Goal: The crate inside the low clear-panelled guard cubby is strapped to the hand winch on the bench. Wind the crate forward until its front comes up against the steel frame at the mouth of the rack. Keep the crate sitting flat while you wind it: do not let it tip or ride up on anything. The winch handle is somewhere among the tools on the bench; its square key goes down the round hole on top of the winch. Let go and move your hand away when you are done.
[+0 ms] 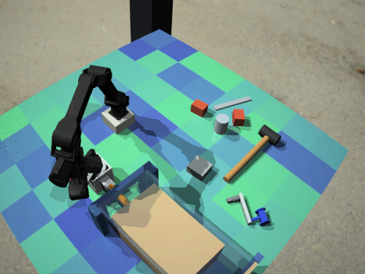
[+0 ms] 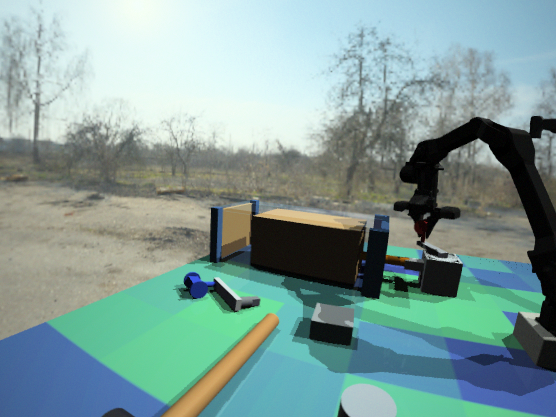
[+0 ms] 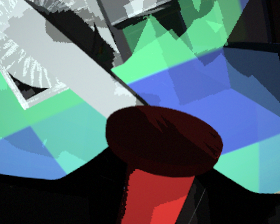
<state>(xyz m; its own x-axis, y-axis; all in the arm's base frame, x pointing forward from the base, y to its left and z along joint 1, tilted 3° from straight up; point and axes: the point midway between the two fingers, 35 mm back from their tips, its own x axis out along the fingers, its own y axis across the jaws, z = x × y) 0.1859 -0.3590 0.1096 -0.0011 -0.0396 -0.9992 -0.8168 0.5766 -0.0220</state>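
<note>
Now: gripper tip 2 cm below the red knob. The rest, counted from my gripper tip: grey winch 5 cm behind, 9 cm to the left, 8 cm below; red-knobbed crank 1 cm behind, 4 cm to the left, 1 cm below; blue frame 13 cm ahead, 8 cm to the left, 1 cm below.
</note>
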